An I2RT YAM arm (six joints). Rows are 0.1 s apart.
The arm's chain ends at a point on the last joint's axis. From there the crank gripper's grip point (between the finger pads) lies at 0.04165 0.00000 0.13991 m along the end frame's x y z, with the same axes.
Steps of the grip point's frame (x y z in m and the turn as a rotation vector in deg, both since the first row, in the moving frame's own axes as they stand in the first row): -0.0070, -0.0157, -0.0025, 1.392, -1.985, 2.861; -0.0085, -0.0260, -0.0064, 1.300, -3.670, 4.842; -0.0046, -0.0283, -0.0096, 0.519, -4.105, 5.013; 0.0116, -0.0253, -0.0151, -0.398, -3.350, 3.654; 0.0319, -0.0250, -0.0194, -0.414, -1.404, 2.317; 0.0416, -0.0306, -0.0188, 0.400, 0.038, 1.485; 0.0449, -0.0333, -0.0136, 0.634, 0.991, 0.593; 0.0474, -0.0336, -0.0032, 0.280, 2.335, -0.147; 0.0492, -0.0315, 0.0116, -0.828, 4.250, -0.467
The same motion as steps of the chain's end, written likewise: -0.0022, -0.0142, -0.0038, 1.392, -1.985, 2.861; 0.0005, -0.0259, -0.0088, 1.300, -3.670, 4.842; 0.0056, -0.0302, -0.0122, 0.519, -4.105, 5.013; 0.0200, -0.0287, -0.0173, -0.398, -3.350, 3.654; 0.0354, -0.0276, -0.0204, -0.414, -1.404, 2.317; 0.0415, -0.0307, -0.0188, 0.400, 0.038, 1.485; 0.0425, -0.0322, -0.0129, 0.634, 0.991, 0.593; 0.0417, -0.0328, -0.0014, 0.280, 2.335, -0.147; 0.0389, -0.0331, 0.0151, -0.828, 4.250, -0.467
